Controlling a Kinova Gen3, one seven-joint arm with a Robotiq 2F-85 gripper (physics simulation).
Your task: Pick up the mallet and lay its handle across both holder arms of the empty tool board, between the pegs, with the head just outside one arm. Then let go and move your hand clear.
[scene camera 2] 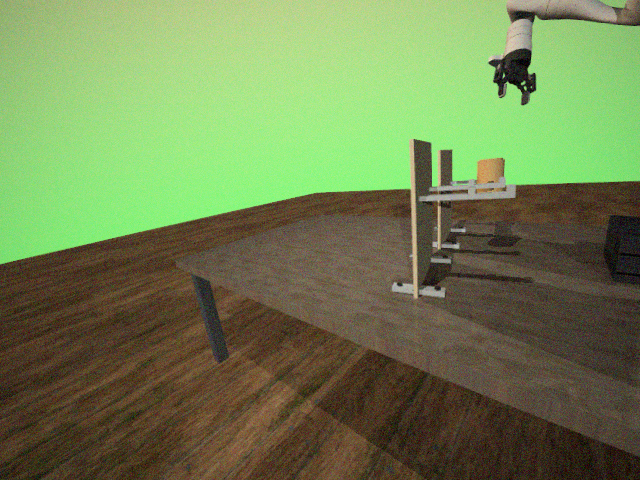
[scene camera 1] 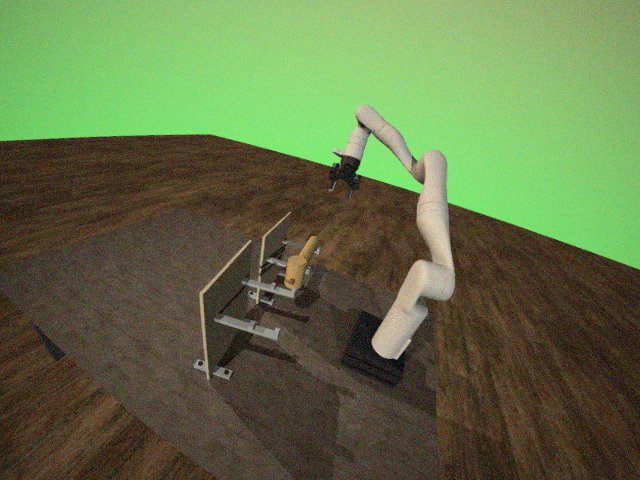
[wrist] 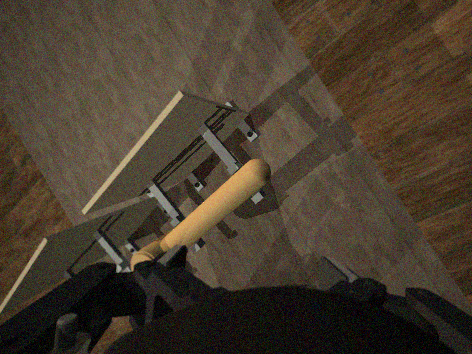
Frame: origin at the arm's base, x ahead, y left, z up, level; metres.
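Where they show: gripper, between the fingertips: [scene camera 2: 513,100] [scene camera 1: 339,194] [wrist: 251,266]; arm's base, origin of its link: [scene camera 1: 385,345].
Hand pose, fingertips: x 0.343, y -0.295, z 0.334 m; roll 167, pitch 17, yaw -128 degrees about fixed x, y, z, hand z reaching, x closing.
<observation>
Things, the pixels of their centre, and the offset from my fingertips. Level surfaces: height alone.
- tan mallet, middle of its body: [wrist: 202,219] [scene camera 2: 490,174] [scene camera 1: 305,255] 0.030 m ahead, 0.158 m left, 0.215 m down
- farther tool board, middle of its body: [wrist: 200,174] [scene camera 2: 464,195] [scene camera 1: 286,260] 0.106 m ahead, 0.148 m left, 0.277 m down
- nearer tool board, middle of its body: [scene camera 2: 449,211] [wrist: 111,259] [scene camera 1: 247,313] 0.056 m ahead, 0.471 m left, 0.267 m down
- table, height of its surface: 0.426 m down
The tan mallet [scene camera 1: 294,271] [scene camera 2: 490,173] [wrist: 215,212] lies with its handle across both arms of the farther tool board [scene camera 1: 273,242] [scene camera 2: 445,170] [wrist: 150,160]. Its head is on the side toward the nearer board, and is largely hidden by the gripper in the wrist view. The nearer tool board [scene camera 1: 227,289] [scene camera 2: 422,165] [wrist: 47,260] is empty; its two grey holder arms [scene camera 1: 248,326] [scene camera 2: 485,195] stick out level, with short pegs. My gripper [scene camera 1: 340,192] [scene camera 2: 513,99] [wrist: 251,266] is open and empty, high above the boards and the mallet.
The dark base block [scene camera 1: 369,348] [scene camera 2: 624,248] of the arm stands on the table [scene camera 1: 129,310] [scene camera 2: 310,279], on the side that the holder arms point to. The two upright boards stand in a row with a small gap, on grey feet [scene camera 1: 223,372] [scene camera 2: 433,291].
</observation>
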